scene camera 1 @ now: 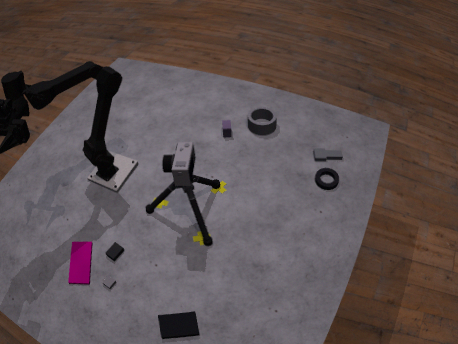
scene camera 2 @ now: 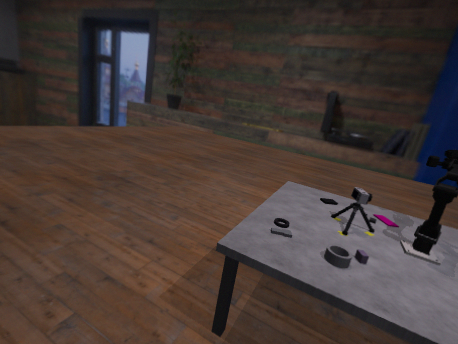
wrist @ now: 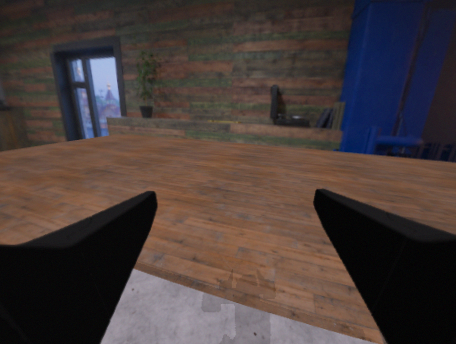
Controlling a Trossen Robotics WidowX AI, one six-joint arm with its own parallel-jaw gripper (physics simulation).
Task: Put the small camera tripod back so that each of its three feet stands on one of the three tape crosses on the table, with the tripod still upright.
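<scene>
The small tripod stands upright with a grey camera on top. In scene view 1, its left foot is off to the lower left of the left yellow cross. Its front foot is at the lower-right edge of the front cross. Its right foot is at the left edge of the right cross. My gripper is open and empty, raised well away from the tripod, at the left edge of scene view 1.
On the table are a grey ring, a purple block, a grey flat piece, a black ring, a magenta slab, a black block, a small grey piece and a black slab.
</scene>
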